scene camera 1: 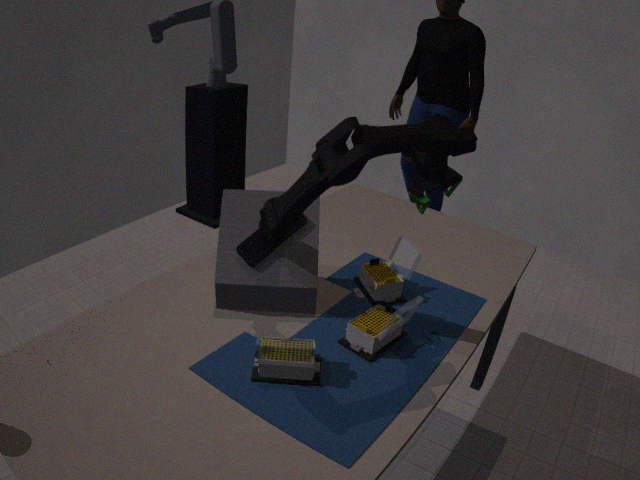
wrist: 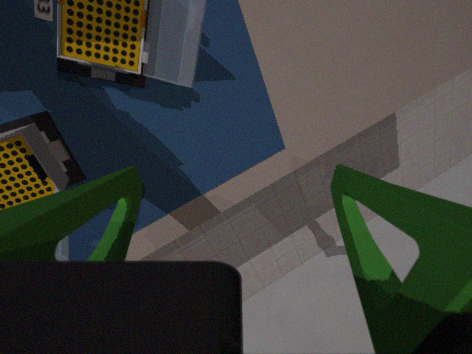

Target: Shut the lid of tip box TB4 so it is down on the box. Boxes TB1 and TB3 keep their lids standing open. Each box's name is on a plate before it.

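Places are measured from the arm's base along level axes (x down, y left, z ahead), in centimetres.
Pixels of known places: gripper, between the fingertips: (scene camera 1: 434, 204) (wrist: 236, 176); arm's base, origin of its link: (scene camera 1: 271, 235).
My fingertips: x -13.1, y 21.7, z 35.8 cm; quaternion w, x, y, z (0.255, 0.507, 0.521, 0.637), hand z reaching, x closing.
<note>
Ahead of a thing's pixels: the offset from my fingertips to its middle. "pt": to the spot under its first point. Level surfaces: height alone.
My gripper (scene camera 1: 435, 202) (wrist: 236, 176) is open and empty, high above the far right part of the table. The back tip box @[dx +27.6, dy -1.7, dz -12.7 cm] (scene camera 1: 382, 284) (wrist: 102, 32) has a yellow rack; its clear lid @[pt dx +20.2, dy +5.3, dz -7.7 cm] (scene camera 1: 406, 255) (wrist: 174, 42) stands open. Its name plate @[pt dx +30.6, dy -6.8, dz -15.2 cm] (wrist: 43, 7) is partly cut off, with a 3 showing. The middle tip box @[dx +24.4, dy -22.4, dz -1.7 cm] (scene camera 1: 371, 333) (wrist: 22, 170) has its clear lid (scene camera 1: 410, 307) standing open; my left finger partly hides this box in the wrist view. The front tip box @[pt dx +22.3, dy -50.9, dz -7.7 cm] (scene camera 1: 286, 361) shows a clear cover over its yellow rack, its lid position unclear. I cannot read which box is TB4.
The boxes stand on a blue mat @[dx +30.8 cm] (scene camera 1: 330, 413) (wrist: 220, 135) on the table @[dx +31.2 cm] (scene camera 1: 129, 413) (wrist: 340, 50). My arm stands on a grey block (scene camera 1: 266, 297) left of the mat. A person (scene camera 1: 449, 62) stands behind the table. Another arm (scene camera 1: 223, 41) stands on a black pedestal (scene camera 1: 214, 144).
</note>
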